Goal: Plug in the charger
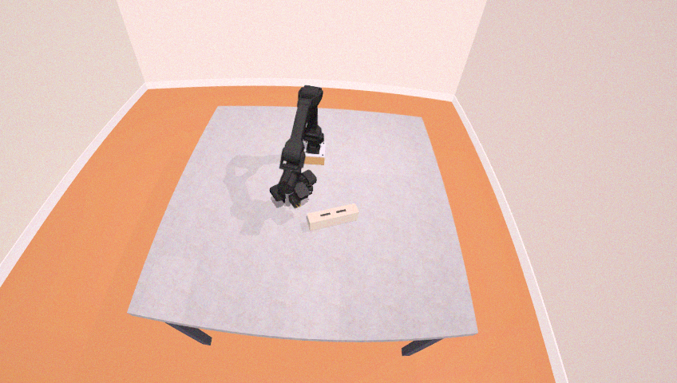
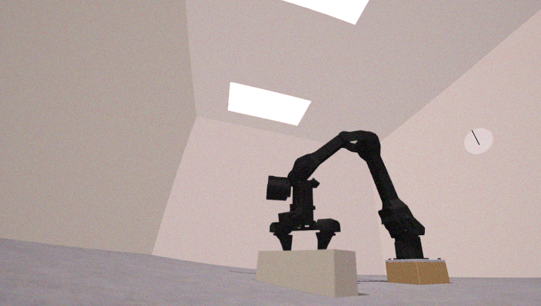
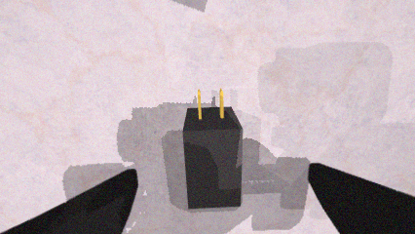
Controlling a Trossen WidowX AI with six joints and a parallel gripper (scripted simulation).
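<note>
My gripper tip is now 1 cm short of the black two-prong charger, 1 cm to the right of it and 2 cm above it.
</note>
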